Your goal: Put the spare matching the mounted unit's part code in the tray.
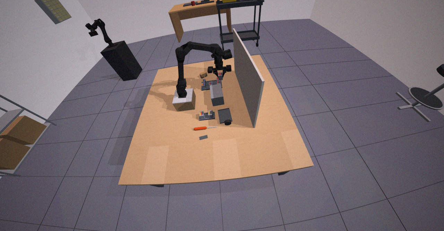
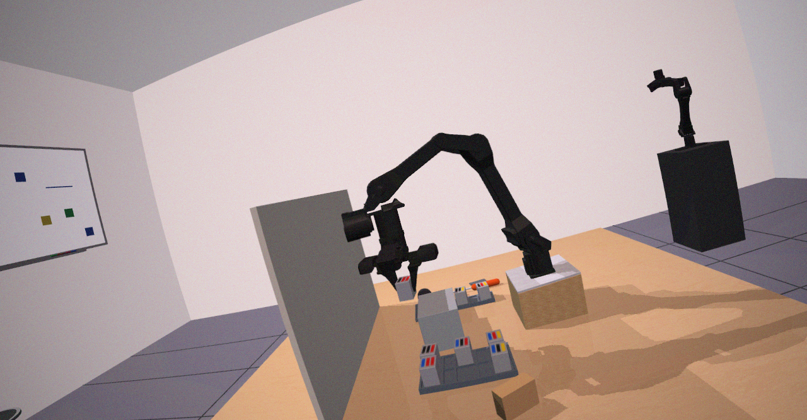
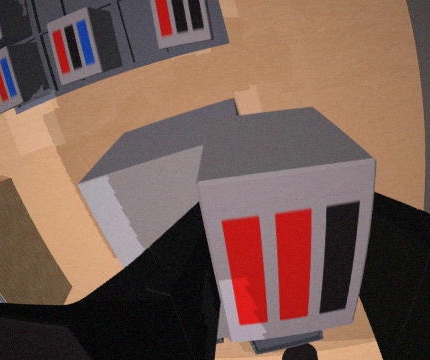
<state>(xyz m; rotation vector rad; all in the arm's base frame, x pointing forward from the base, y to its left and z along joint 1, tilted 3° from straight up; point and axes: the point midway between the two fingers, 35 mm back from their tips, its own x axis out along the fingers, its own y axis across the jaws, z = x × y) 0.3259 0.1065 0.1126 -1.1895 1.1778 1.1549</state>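
The dark tray lies 10 mm ahead of my gripper tip, 280 mm to the right of it and 160 mm below it. Also, from my gripper tip: grey panel: 180 mm ahead, 60 mm to the right, 60 mm above; then grey mounted unit: 50 mm behind, 80 mm to the right, 120 mm below; then rack: 130 mm behind, 270 mm to the right, 160 mm below.
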